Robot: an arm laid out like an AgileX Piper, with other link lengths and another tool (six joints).
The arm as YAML. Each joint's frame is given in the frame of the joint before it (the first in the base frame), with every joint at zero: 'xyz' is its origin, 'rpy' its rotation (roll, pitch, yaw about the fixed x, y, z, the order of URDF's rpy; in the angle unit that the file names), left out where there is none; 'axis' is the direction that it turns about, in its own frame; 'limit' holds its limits. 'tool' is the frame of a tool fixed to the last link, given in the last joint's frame.
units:
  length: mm
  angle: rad
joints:
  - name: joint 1
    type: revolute
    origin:
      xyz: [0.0, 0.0, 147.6]
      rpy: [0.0, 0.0, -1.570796]
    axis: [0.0, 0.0, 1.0]
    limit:
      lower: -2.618
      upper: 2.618
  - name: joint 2
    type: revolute
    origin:
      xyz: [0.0, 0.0, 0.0]
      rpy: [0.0, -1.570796, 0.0]
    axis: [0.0, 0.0, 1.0]
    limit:
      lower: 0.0
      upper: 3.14
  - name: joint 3
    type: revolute
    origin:
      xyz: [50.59, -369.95, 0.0]
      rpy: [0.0, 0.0, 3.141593]
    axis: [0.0, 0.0, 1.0]
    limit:
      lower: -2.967
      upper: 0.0
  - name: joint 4
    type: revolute
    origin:
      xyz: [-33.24, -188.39, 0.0]
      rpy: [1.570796, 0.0, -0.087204]
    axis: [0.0, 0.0, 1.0]
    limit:
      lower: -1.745
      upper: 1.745
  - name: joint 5
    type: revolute
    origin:
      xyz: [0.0, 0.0, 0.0]
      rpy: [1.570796, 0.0, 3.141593]
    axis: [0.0, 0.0, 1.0]
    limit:
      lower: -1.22
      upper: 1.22
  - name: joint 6
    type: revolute
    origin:
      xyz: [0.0, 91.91, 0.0]
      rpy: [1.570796, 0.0, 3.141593]
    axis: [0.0, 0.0, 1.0]
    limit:
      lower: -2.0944
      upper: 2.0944
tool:
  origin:
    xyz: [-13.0, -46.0, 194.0]
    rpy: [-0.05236, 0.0, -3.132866]
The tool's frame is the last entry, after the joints.
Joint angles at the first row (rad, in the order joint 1, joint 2, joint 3, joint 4, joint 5, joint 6):
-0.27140, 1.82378, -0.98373, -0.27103, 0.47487, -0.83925
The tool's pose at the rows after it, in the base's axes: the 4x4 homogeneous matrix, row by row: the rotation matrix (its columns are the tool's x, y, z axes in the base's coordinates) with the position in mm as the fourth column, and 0 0 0 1 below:
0.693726 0.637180 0.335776 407.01; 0.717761 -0.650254 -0.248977 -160.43; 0.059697 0.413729 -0.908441 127.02; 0 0 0 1
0.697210 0.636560 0.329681 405.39; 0.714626 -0.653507 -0.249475 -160.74; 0.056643 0.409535 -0.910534 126.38; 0 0 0 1
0.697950 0.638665 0.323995 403.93; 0.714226 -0.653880 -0.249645 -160.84; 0.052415 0.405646 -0.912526 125.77; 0 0 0 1
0.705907 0.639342 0.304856 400.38; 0.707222 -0.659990 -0.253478 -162.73; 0.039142 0.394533 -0.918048 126.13; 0 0 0 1
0.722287 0.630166 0.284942 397.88; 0.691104 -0.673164 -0.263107 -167.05; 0.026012 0.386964 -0.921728 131.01; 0 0 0 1
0.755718 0.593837 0.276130 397.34; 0.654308 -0.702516 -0.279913 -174.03; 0.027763 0.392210 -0.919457 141.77; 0 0 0 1
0.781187 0.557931 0.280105 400.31; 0.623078 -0.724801 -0.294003 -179.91; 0.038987 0.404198 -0.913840 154.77; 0 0 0 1
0.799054 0.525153 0.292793 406.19; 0.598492 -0.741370 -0.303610 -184.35; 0.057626 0.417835 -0.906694 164.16; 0 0 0 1
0.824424 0.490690 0.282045 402.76; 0.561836 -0.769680 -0.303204 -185.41; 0.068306 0.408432 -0.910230 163.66; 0 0 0 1
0.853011 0.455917 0.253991 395.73; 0.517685 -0.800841 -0.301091 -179.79; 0.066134 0.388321 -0.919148 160.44; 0 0 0 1
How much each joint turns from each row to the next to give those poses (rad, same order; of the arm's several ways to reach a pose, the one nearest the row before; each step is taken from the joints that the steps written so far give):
0.00000, -0.00001, -0.00001, -0.00769, 0.00002, -0.00567
0.00002, 0.00002, -0.00091, -0.00042, 0.00720, 0.00353
-0.00002, -0.00001, -0.00092, 0.00001, 0.00694, -0.00091
0.00002, 0.00001, -0.01630, 0.00000, 0.03536, 0.00307
-0.00003, -0.00265, -0.03596, -0.00106, 0.05645, 0.01238
0.00001, -0.00856, -0.04605, -0.00589, 0.05810, 0.04342
0.00001, -0.00843, -0.05024, -0.00001, 0.04886, 0.03151
0.00000, -0.00077, -0.03780, 0.00000, 0.02104, 0.02810
0.00093, -0.00001, -0.00386, 0.00313, 0.01344, 0.04318
0.02216, -0.00001, 0.00002, -0.00458, 0.03279, 0.07260

